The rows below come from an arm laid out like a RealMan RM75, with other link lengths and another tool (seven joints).
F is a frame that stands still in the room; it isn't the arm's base.
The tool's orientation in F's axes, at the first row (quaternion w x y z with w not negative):
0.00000 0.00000 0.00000 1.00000
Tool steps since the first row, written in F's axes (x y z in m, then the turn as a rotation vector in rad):
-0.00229 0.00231 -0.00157 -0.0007 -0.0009 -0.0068
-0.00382 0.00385 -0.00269 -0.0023 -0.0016 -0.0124
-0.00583 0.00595 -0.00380 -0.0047 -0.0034 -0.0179
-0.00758 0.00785 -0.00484 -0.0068 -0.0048 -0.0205
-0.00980 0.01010 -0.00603 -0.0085 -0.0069 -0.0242
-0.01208 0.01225 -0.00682 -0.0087 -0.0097 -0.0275
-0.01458 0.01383 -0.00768 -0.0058 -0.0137 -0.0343
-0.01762 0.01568 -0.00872 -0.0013 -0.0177 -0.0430
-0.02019 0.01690 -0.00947 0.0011 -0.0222 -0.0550
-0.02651 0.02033 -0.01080 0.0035 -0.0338 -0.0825
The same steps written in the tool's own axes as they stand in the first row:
0.00229 -0.00231 -0.00157 0.0007 0.0009 -0.0068
0.00382 -0.00385 -0.00269 0.0023 0.0016 -0.0124
0.00583 -0.00595 -0.00380 0.0047 0.0034 -0.0179
0.00758 -0.00785 -0.00484 0.0068 0.0048 -0.0205
0.00980 -0.01010 -0.00603 0.0085 0.0069 -0.0242
0.01208 -0.01225 -0.00682 0.0087 0.0097 -0.0275
0.01458 -0.01383 -0.00768 0.0058 0.0137 -0.0343
0.01762 -0.01568 -0.00872 0.0013 0.0177 -0.0430
0.02019 -0.01690 -0.00947 -0.0011 0.0222 -0.0550
0.02651 -0.02033 -0.01080 -0.0035 0.0338 -0.0825

